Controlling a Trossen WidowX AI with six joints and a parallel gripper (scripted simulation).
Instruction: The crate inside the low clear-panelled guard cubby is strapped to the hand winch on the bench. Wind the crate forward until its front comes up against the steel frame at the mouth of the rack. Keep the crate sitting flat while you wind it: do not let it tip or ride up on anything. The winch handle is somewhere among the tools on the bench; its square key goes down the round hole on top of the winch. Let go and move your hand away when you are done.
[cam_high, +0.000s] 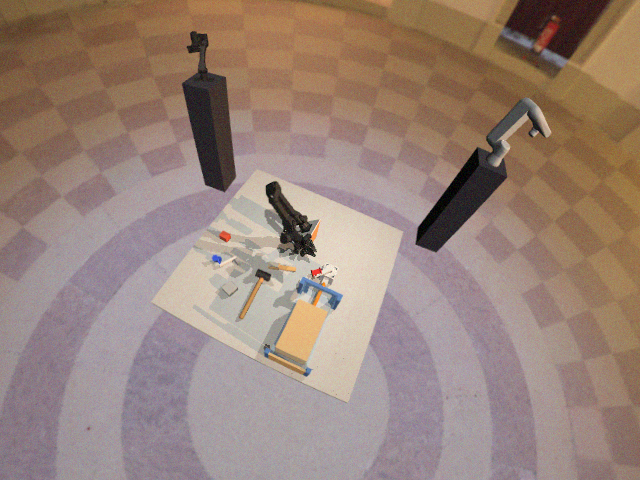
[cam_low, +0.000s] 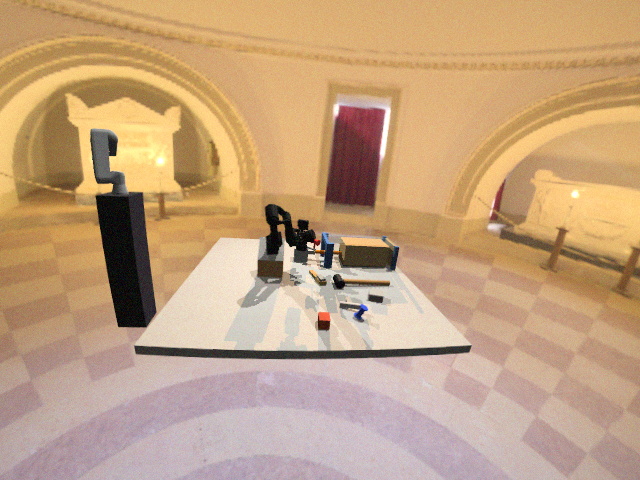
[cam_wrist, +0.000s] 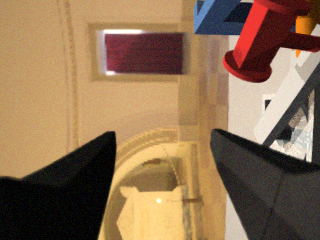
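Now: gripper tip 12 cm above the red-knobbed handle, 7 cm to the right of it and 4 cm short of it. The rest, counted from my gripper tip: winch: 20 cm below, 11 cm to the left, 2 cm behind; then red knob: 9 cm below, 7 cm ahead, 4 cm to the left; then frame: 15 cm ahead, 12 cm below, 10 cm to the left.
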